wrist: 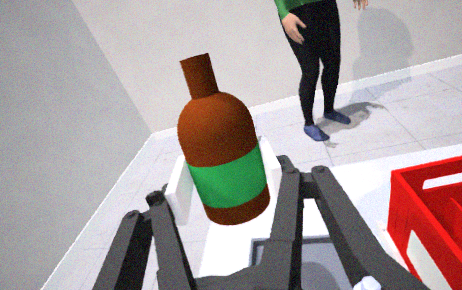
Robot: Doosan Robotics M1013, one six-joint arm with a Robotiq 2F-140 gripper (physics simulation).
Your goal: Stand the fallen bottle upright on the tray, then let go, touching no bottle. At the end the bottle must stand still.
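Places are measured from the arm's base along level axes (x left, y back, z up), in centimetres.
Where they show: gripper, fingertip midpoint: [224, 158].
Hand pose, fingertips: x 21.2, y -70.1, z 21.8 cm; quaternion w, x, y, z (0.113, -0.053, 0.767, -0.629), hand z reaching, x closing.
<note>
After its pixels a point has its place.
A brown bottle [217, 130] {x 19.7, y -67.5, z 26.6 cm} with a green label shows in the middle of the wrist view, its neck toward the top of the view and its base toward the bottom. My gripper [224, 158] {x 21.2, y -70.1, z 21.8 cm} is shut on it, with one white finger pad on each side of the label. In the view the bottle leans a little to the left. A grey tray [256, 250] {x 26.9, y -78.6, z -10.1 cm} with a darker rim shows in part at the bottom, behind the gripper's dark links. Whether the bottle's base touches anything is hard to tell from this view; table and floor show behind it.
A red crate [400, 210] {x 1.0, y -76.2, z 1.4 cm} stands on the white table [352, 185] {x 3.3, y -93.5, z -10.7 cm} at the right. A small part of a whitish object [367, 284] shows at the bottom edge, by the tray. A person [320, 55] in black trousers stands on the floor beyond the table, near the wall.
</note>
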